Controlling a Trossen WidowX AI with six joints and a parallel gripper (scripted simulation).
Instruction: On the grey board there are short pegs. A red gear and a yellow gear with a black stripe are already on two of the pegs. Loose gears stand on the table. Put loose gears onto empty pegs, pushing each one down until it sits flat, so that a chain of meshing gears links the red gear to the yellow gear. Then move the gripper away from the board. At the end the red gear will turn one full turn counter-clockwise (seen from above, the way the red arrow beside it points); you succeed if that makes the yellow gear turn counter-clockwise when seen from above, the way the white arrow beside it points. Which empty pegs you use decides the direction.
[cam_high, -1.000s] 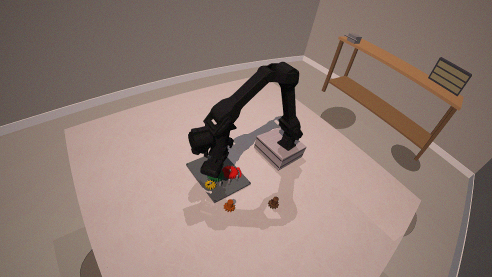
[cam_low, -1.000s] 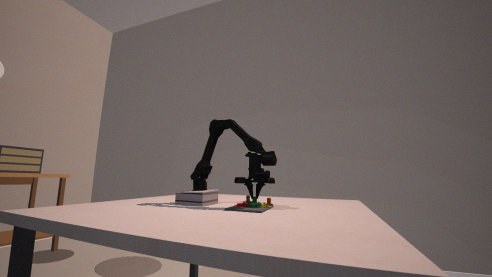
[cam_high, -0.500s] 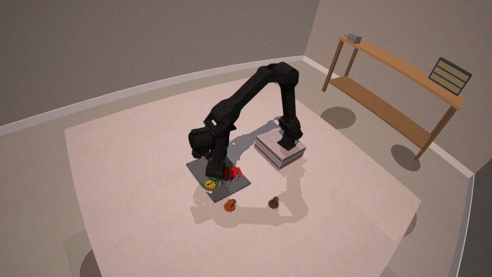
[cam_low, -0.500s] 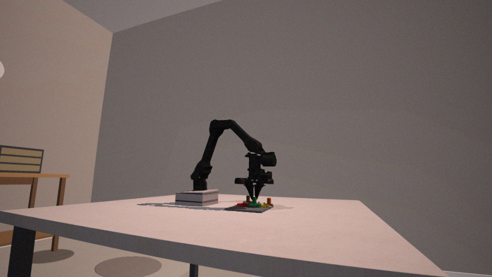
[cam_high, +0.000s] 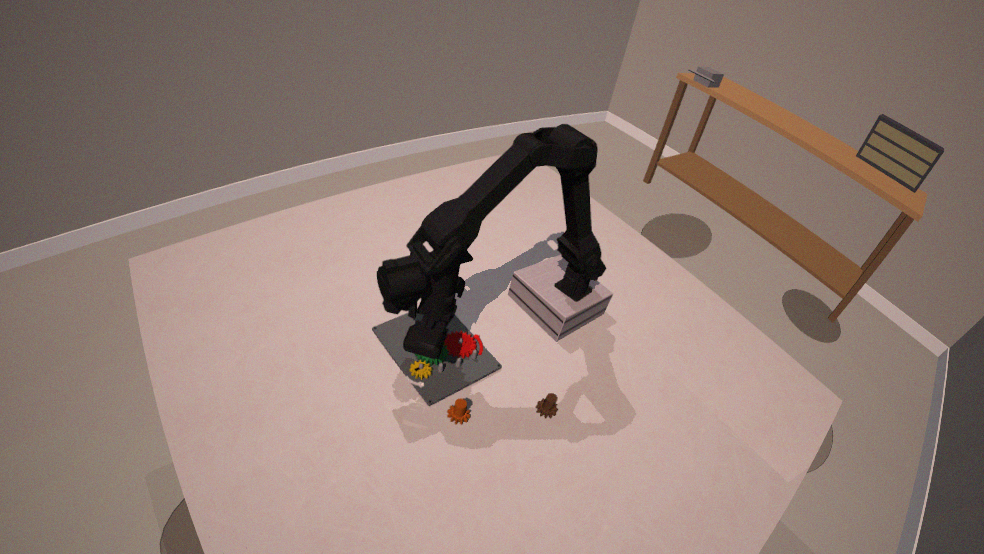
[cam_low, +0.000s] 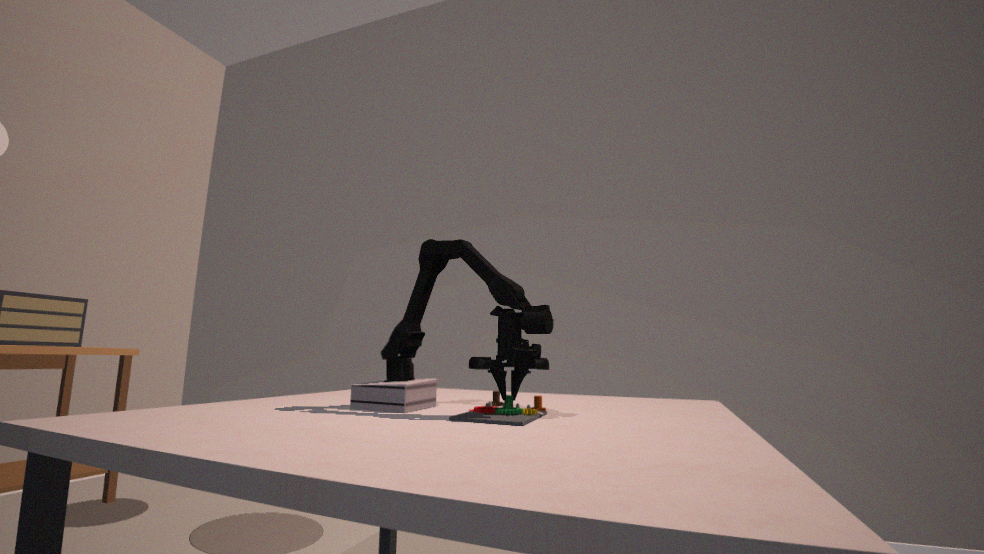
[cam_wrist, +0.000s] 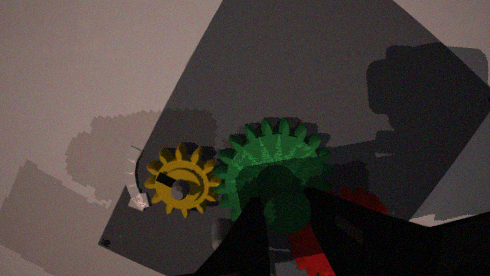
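Right now the green gear is 1 cm below my gripper tip. Also, from my gripper tip: yellow gear 4 cm ahead, 2 cm to the left, 2 cm below; then red gear 6 cm behind, 2 cm to the left, 2 cm below; then orange gear 13 cm to the left, 5 cm ahead, 2 cm below.
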